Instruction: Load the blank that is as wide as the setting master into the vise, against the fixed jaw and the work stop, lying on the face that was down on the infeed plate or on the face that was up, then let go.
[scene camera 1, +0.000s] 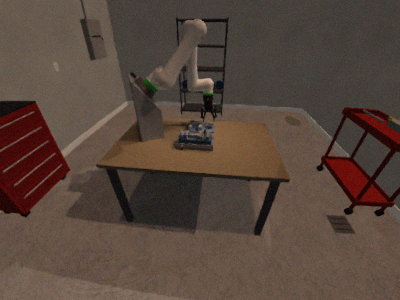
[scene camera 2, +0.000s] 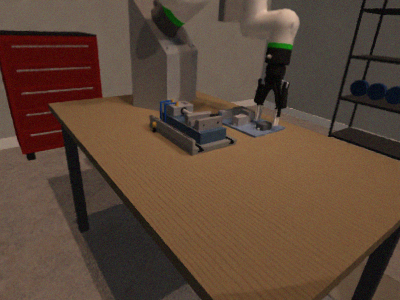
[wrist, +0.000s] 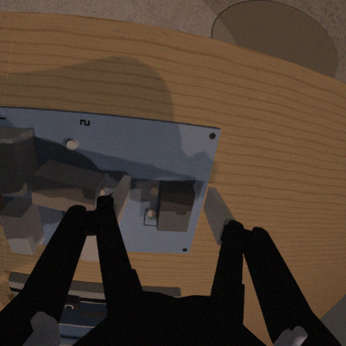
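Pixels of known places: gripper, fingertip midpoint: (scene camera 1: 209, 124) (scene camera 2: 265, 122); arm's base, origin of the base link: (scene camera 1: 144, 92) (scene camera 2: 163, 23).
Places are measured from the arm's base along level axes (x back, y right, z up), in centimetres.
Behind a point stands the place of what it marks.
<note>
The blue infeed plate (wrist: 150, 150) (scene camera 2: 256, 133) {x -46.9, y -31.4, z -36.9 cm} lies on the table behind the vise (scene camera 2: 200, 131) {x -56.5, y -7.0, z -31.7 cm} (scene camera 1: 196, 139) {x -47.0, y -3.5, z -31.7 cm}. A dark grey block (wrist: 176, 207) (scene camera 2: 263, 126) {x -44.5, y -35.1, z -35.0 cm} sits near the plate's right end in the wrist view. A longer grey block (wrist: 65, 186) lies left of it, beside the left finger. Two more blocks, one large (wrist: 15, 162) and one smaller (wrist: 22, 225), sit at the left. I cannot tell which is the setting master or the matching blank. My gripper (scene camera 1: 208, 118) {x -39.9, y -38.2, z -35.1 cm} (scene camera 2: 267, 121) {x -39.9, y -38.2, z -35.1 cm} (wrist: 168, 192) is open and low, its fingers to either side of the dark block, nothing gripped.
The vise has a blue body, grey jaws and a long grey rail (scene camera 2: 172, 136) {x -51.1, y 1.6, z -35.3 cm} along its side. A thin blue bracket (scene camera 2: 161, 111) {x -37.1, y 4.1, z -30.6 cm} stands at its far end. The robot's grey pedestal (scene camera 1: 149, 120) {x -9.6, y 8.2, z -19.4 cm} stands left of the vise. Small pins (wrist: 72, 144) rise from the plate.
</note>
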